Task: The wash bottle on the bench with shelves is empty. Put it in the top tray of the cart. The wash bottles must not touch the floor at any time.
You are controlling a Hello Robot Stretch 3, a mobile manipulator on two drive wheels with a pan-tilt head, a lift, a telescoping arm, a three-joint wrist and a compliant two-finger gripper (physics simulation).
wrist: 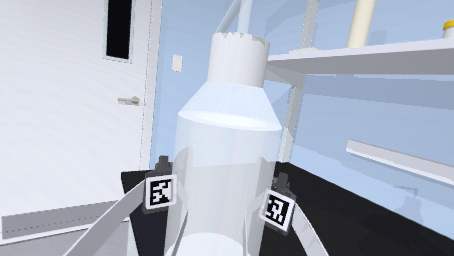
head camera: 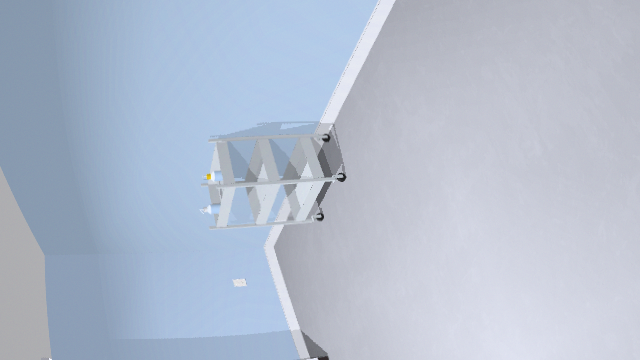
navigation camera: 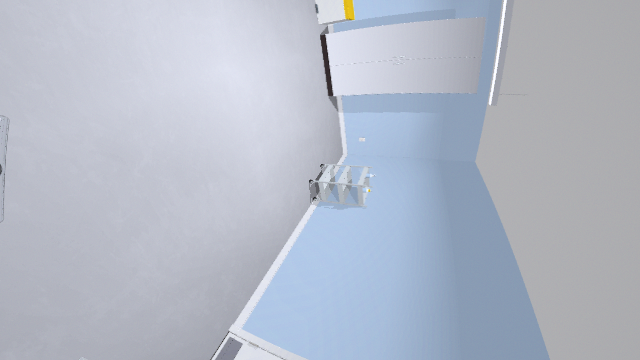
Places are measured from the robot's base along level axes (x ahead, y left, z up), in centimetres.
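Pixels of known places: gripper, fingertip midpoint: point(wrist: 223, 169).
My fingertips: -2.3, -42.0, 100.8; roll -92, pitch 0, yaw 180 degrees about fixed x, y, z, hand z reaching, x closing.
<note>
Behind a point stands the place of what it marks, as x, y, z.
A translucent white wash bottle point(wrist: 225, 145) @[-2.3, -34.2, 104.9] stands upright between the fingers in the wrist view. My gripper point(wrist: 223, 169) @[-2.3, -42.0, 100.8] is shut on it, one finger on each side; the bottle's bottom is cut off. The black bench top point(wrist: 350, 220) @[-39.8, -82.2, 76.2] shows behind and below, with a shelf point(wrist: 360, 66) above at right. The grey three-tier cart point(head camera: 226, 162) @[272.4, -11.6, 68.8] point(navigation camera: 360, 196) @[273.2, -12.9, 69.5] stands far off by the blue wall near the room corner. Its top tray holds a yellow-collared bottle point(head camera: 217, 176) @[273.9, -4.1, 74.5] and a white-topped bottle point(head camera: 214, 209) @[294.4, 15.5, 73.8]. The gripper does not show in the head or navigation views.
A white door point(wrist: 60, 110) @[98.1, -150.0, 82.4] stands left of the bench in the wrist view. A tall white cabinet point(navigation camera: 405, 45) @[266.7, 187.9, 118.5] stands near the corner beyond the cart, and a white unit with a yellow edge point(navigation camera: 334, 11) @[240.1, 237.4, 25.8] is beyond it. Grey floor point(head camera: 475, 200) @[144.3, 13.1, 0.0] point(navigation camera: 175, 175) @[75.3, 0.3, 0.0] stretches before the cart.
</note>
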